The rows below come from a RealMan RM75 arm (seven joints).
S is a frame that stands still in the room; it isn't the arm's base.
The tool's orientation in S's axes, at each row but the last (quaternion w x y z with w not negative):
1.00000, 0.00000, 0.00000, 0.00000
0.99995, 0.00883, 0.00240, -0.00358
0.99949, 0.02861, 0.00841, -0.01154
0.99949, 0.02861, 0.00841, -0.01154
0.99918, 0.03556, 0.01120, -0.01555
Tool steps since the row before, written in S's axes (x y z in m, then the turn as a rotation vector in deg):
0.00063, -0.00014, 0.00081, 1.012, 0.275, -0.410
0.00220, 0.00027, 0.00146, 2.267, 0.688, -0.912
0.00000, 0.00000, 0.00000, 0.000, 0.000, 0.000
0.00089, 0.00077, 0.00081, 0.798, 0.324, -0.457
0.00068, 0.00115, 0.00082, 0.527, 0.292, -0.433
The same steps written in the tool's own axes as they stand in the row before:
0.00063, -0.00014, 0.00081, 1.012, 0.275, -0.410
0.00219, 0.00031, 0.00147, 2.266, 0.688, -0.913
0.00000, 0.00000, 0.00000, 0.000, 0.000, 0.000
0.00086, 0.00084, 0.00078, 0.798, 0.316, -0.462
0.00063, 0.00123, 0.00075, 0.528, 0.277, -0.441

